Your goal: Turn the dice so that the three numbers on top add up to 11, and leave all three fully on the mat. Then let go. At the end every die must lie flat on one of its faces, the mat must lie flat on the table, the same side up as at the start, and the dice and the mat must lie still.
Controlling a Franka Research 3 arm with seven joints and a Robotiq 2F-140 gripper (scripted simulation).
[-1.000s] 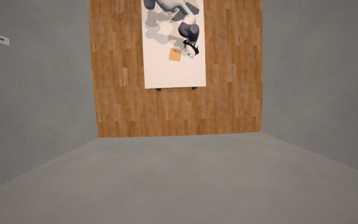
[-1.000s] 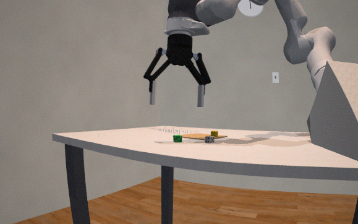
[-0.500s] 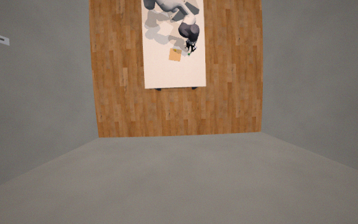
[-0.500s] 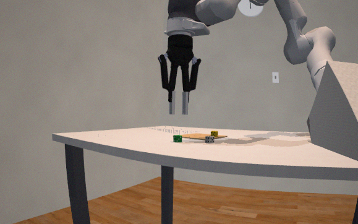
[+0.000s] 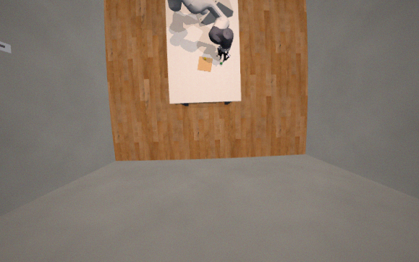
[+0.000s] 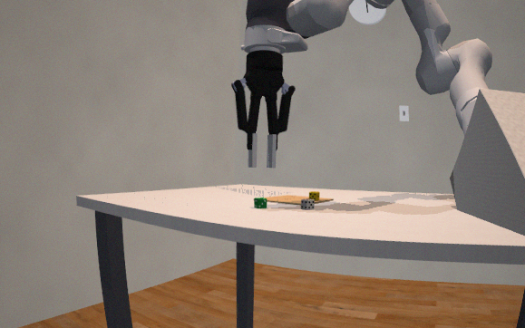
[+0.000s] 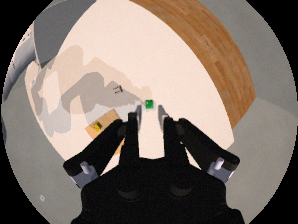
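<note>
My gripper is now 10 cm above the green die. Also, from my hand: yellow die 6 cm behind, 16 cm to the right, 10 cm below; then white die 9 cm behind, 4 cm to the right, 10 cm below; then tan mat 1 cm behind, 17 cm to the right, 11 cm below.
</note>
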